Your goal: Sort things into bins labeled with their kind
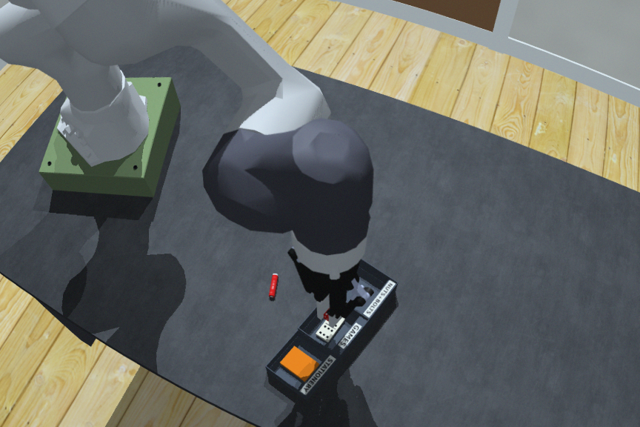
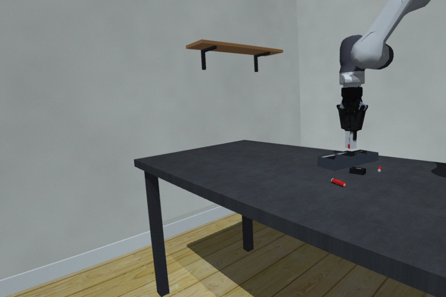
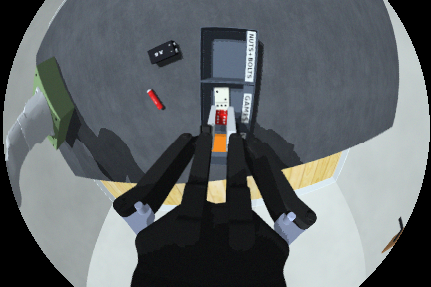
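My gripper is now 30 mm above the red die. From my hand the other things lie so: bin tray (80 mm below, 10 mm ahead); then orange block (80 mm to the right, 80 mm below, 10 mm behind); then white domino (80 mm below).
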